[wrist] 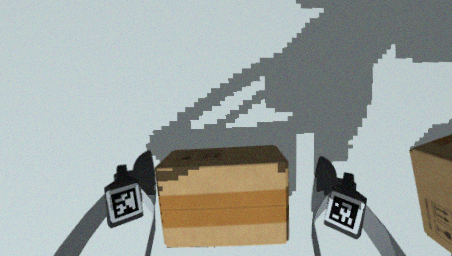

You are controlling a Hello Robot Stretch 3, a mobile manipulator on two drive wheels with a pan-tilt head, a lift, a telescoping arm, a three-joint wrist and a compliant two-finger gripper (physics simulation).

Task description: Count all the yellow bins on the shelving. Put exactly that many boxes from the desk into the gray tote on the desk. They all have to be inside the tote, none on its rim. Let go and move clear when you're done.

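Frame: origin at the robot's base, x ahead, y left, z up, level; centimetres.
Seen in the pictures: gripper, fingertip midpoint: [233,172].
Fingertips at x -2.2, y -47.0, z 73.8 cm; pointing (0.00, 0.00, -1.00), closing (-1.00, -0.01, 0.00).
Offsets run from my fingertips to a thing's top centre. "*": to the spot under its first point. Level surfaces: height alone.
A brown cardboard box {dx +0.7, dy +1.4, dz +3.2 cm} [223,204] with an orange-brown tape band stands on the pale desk top {dz -1.8 cm} [75,90], in the lower middle of the wrist view. My gripper [233,172] is open around it, with one finger on each side. The left fingertip is very close to the box's left side, and whether it touches cannot be told. A visible gap separates the right fingertip from the box. A second cardboard box {* dx -16.4, dy +1.1, dz +0.4 cm} [434,192], with printed arrow marks, is partly in view at the right edge. The gray tote, the shelving and the yellow bins do not show in this view.
A large dark shadow of the gripper and arm falls across the pale surface from the upper right down to the nearer box. The second box stands to the right of the right finger, separated from it by a stretch of the surface.
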